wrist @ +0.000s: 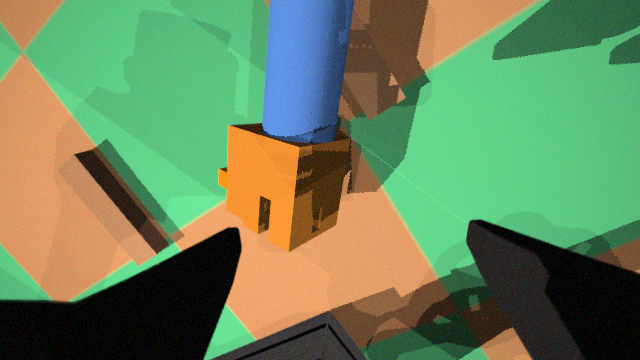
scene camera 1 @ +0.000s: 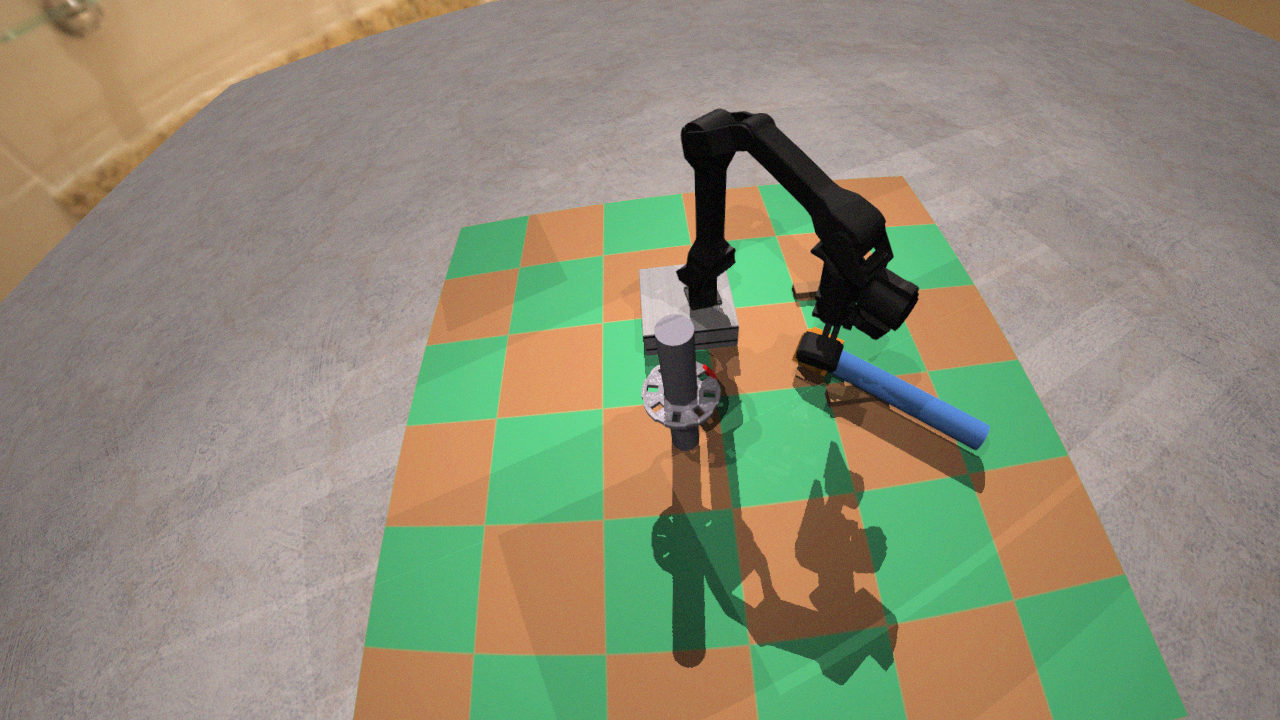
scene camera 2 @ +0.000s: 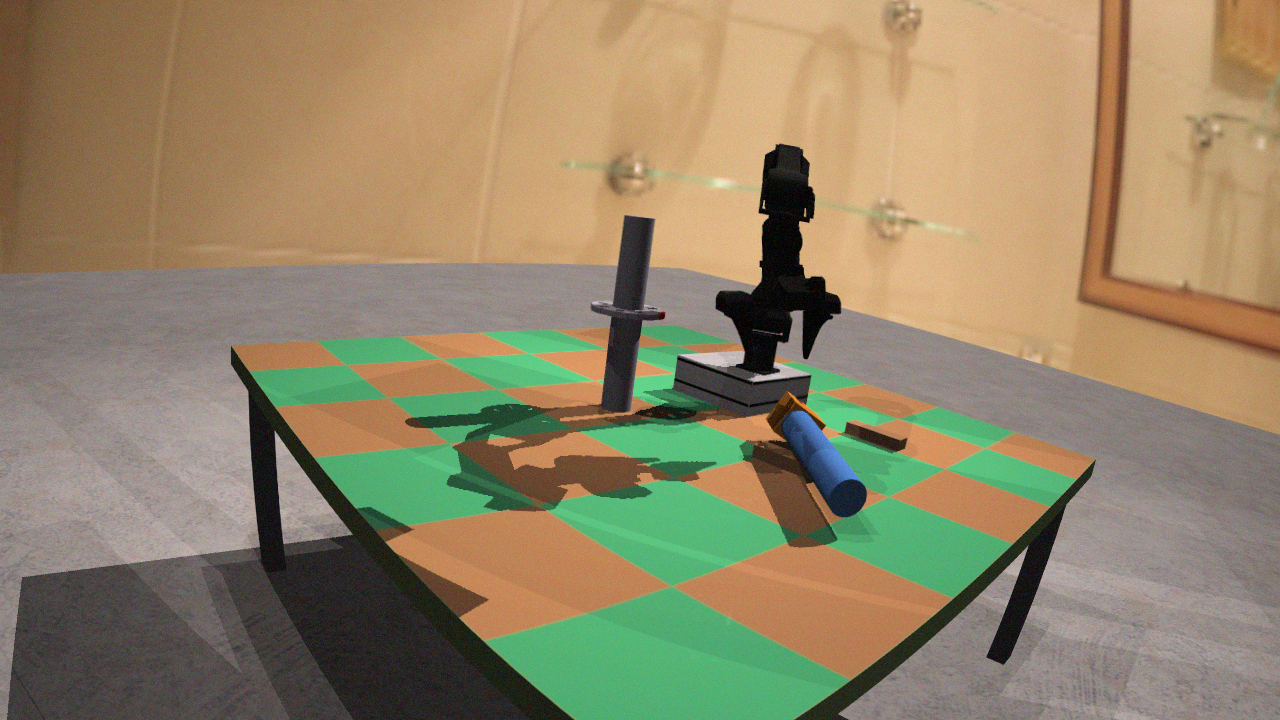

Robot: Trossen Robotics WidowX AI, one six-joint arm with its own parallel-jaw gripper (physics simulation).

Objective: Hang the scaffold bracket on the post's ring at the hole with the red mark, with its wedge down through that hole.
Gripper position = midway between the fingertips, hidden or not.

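Observation:
Scene camera 2 shows the gripper (scene camera 2: 778, 359), along with a scaffold bracket (scene camera 2: 844, 493), a dark bar (scene camera 2: 785, 459) and a grey post (scene camera 2: 637, 235). In the wrist view you'd get the bracket (wrist: 285, 175) and the gripper (wrist: 353, 234). As for scene camera 1, it's got the post (scene camera 1: 674, 334), the gripper (scene camera 1: 825, 341) and the bracket (scene camera 1: 917, 403).

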